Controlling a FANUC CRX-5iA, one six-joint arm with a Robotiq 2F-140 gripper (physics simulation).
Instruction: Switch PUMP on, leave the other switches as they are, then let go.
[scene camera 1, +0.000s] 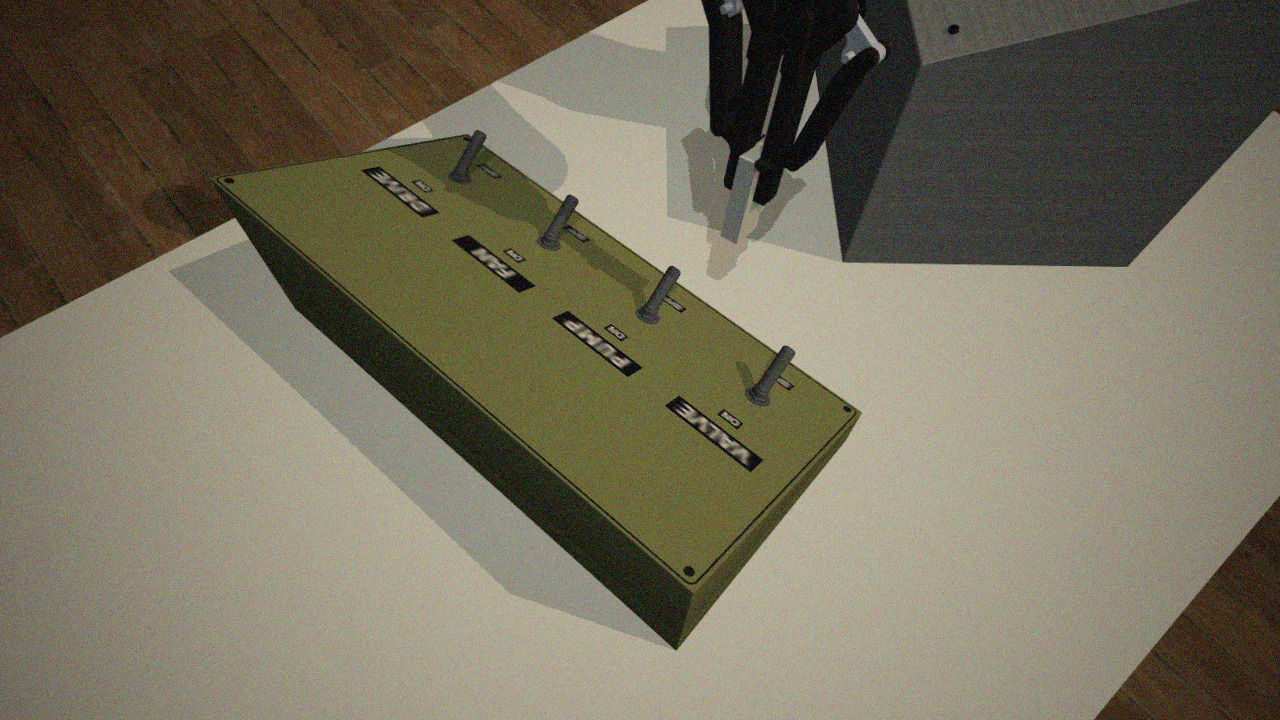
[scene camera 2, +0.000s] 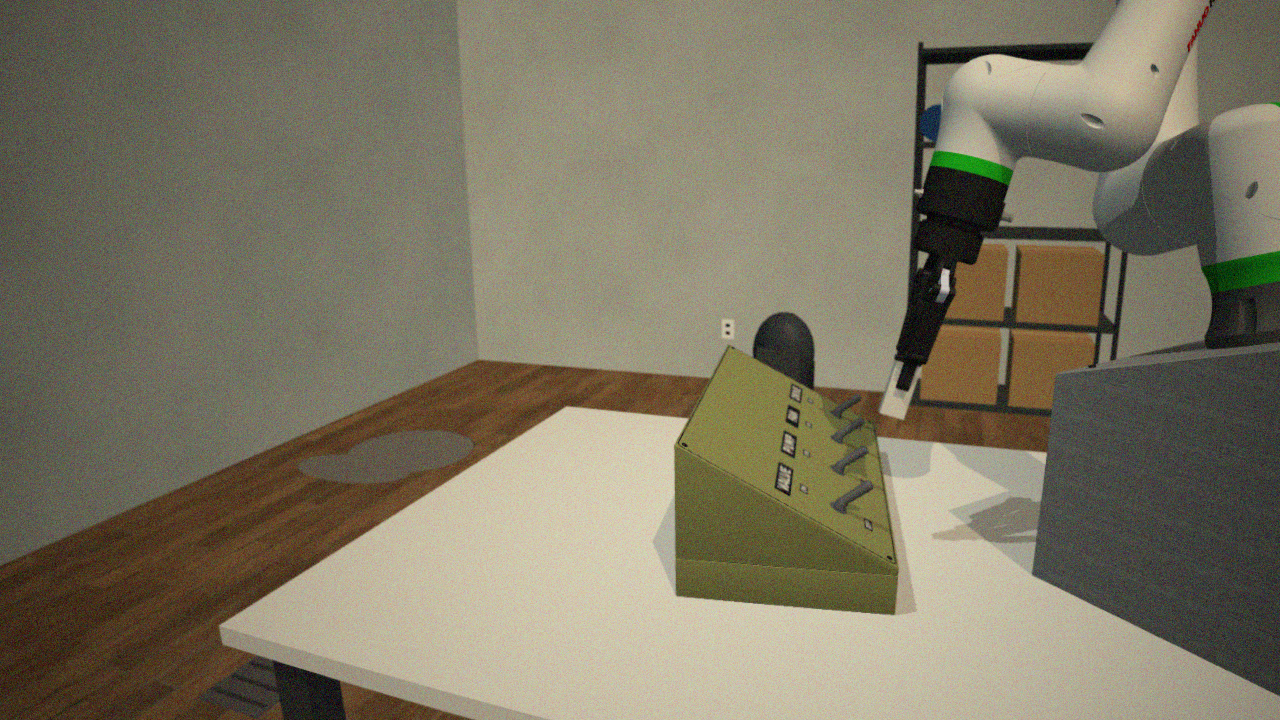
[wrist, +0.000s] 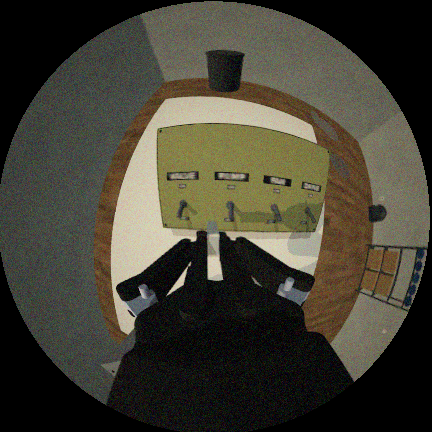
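The gripper (scene camera 1: 738, 232), (scene camera 2: 890, 415), (wrist: 211, 229) shares the scene with an olive sloped panel (scene camera 1: 637, 440), (scene camera 2: 757, 518), (wrist: 208, 165).
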